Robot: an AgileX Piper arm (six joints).
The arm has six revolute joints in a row. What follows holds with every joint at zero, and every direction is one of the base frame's. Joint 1 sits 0.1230 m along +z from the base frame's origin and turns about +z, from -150.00 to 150.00 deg. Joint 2 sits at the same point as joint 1 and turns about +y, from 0.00 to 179.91 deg. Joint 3 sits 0.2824 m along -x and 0.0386 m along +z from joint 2 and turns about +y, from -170.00 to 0.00 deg. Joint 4 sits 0.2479 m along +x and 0.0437 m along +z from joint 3 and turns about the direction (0.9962, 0, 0.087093), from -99.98 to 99.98 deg. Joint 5 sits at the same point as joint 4 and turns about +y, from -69.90 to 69.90 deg. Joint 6 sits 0.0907 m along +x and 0.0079 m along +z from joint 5 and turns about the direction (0.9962, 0, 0.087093), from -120.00 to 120.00 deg. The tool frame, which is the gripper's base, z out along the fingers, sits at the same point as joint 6; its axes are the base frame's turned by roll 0.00, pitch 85.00 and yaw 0.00 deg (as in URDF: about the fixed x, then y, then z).
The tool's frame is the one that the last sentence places.
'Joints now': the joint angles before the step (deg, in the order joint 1, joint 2, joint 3, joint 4, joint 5, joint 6). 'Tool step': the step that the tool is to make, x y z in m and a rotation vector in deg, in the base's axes. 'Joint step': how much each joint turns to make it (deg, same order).
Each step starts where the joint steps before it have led.
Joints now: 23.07 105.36 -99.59 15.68 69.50 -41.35
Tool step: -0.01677 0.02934 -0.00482 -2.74 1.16 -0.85
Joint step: 5.84 0.13 0.49 -4.42 0.02 7.39
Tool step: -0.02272 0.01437 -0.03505 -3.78 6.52 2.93
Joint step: 3.56 0.00 7.27 -0.11 0.15 0.70
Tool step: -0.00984 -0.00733 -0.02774 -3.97 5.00 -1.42
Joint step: 0.07 0.04 5.90 -0.95 0.10 1.75
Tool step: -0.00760 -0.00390 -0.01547 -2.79 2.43 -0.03
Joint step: 0.39 0.00 3.43 -1.13 0.00 0.75
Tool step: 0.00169 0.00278 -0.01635 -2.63 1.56 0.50
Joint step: 0.56 2.27 0.39 -1.44 0.01 0.54
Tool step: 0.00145 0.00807 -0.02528 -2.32 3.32 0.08
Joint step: 0.93 3.93 0.00 -0.04 0.01 0.87
